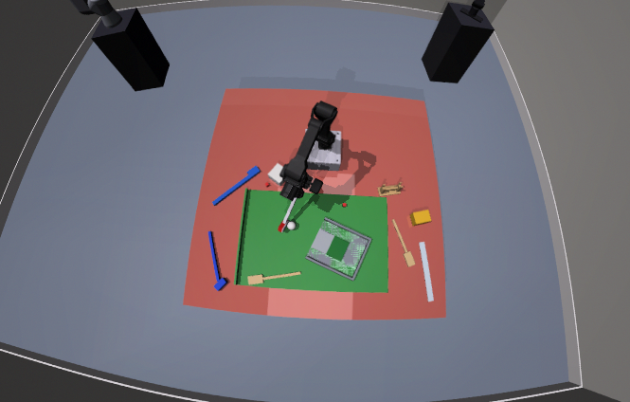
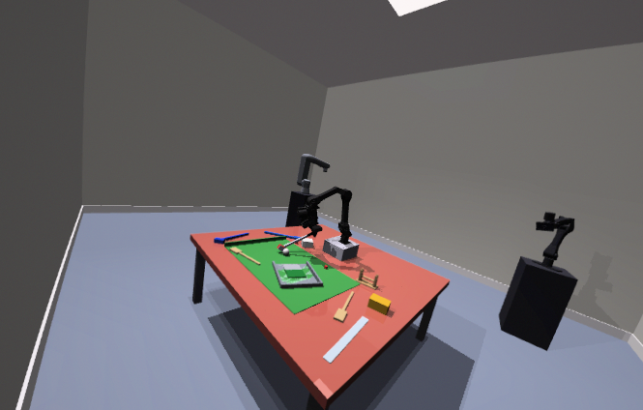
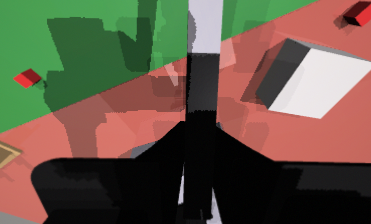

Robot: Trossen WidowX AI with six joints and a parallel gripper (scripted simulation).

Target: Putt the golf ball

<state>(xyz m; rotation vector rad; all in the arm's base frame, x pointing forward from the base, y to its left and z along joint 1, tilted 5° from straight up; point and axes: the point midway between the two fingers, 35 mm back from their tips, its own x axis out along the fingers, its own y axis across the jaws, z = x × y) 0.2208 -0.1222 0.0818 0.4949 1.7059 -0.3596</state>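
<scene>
Right now my gripper tip is 10 cm short of the red putter, 6 cm to the left of it and 3 cm above it. Also, from my gripper tip: green mat: 25 cm ahead, 13 cm below, 3 cm to the left; then white golf ball: 18 cm ahead, 10 cm below, 7 cm to the right; then white block: 12 cm to the right, 10 cm below, 9 cm behind.
</scene>
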